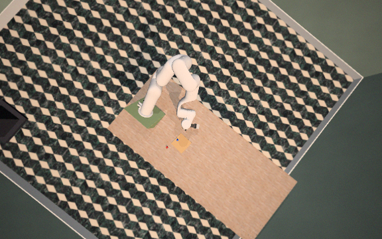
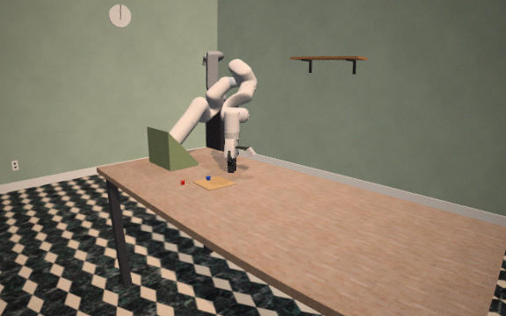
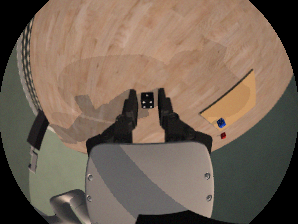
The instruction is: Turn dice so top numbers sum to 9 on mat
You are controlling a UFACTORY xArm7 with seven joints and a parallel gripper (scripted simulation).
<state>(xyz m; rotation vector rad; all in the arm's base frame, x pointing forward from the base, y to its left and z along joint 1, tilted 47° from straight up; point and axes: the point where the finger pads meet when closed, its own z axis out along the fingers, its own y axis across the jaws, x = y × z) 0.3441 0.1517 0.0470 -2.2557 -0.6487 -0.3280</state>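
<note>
Now: hand 10 mm above the black die. From my hand the other things lie so: blue die (170 mm to the right, 30 mm ahead, 10 mm below); tan mat (180 mm to the right, 80 mm ahead, 20 mm below); red die (290 mm to the right, 10 mm below).
</note>
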